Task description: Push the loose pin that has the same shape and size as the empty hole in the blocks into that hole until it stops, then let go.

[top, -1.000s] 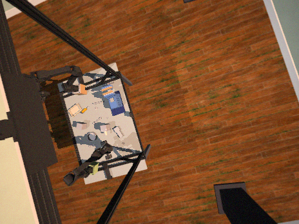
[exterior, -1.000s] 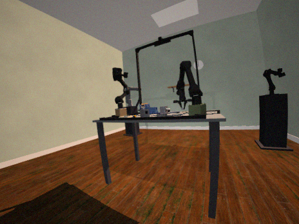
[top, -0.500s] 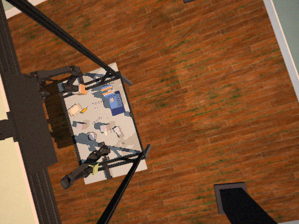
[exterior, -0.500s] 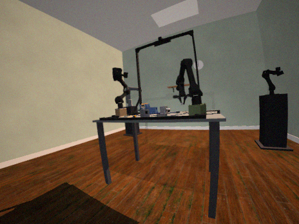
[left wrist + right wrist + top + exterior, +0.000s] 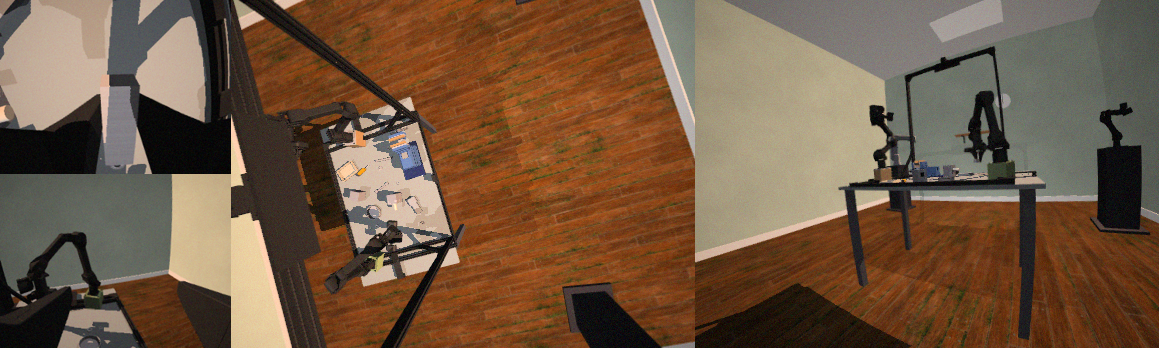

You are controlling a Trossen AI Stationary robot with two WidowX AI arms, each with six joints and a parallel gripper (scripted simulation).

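Note:
The grey square pin lies 3 cm below my left hand and 2 cm ahead of it. Also, from my left hand: orange tool: 46 cm to the right, 24 cm ahead, 12 cm below; round dish: 21 cm ahead, 14 cm to the right, 12 cm below; cream round pin: 18 cm to the right, 8 cm below, 1 cm ahead.

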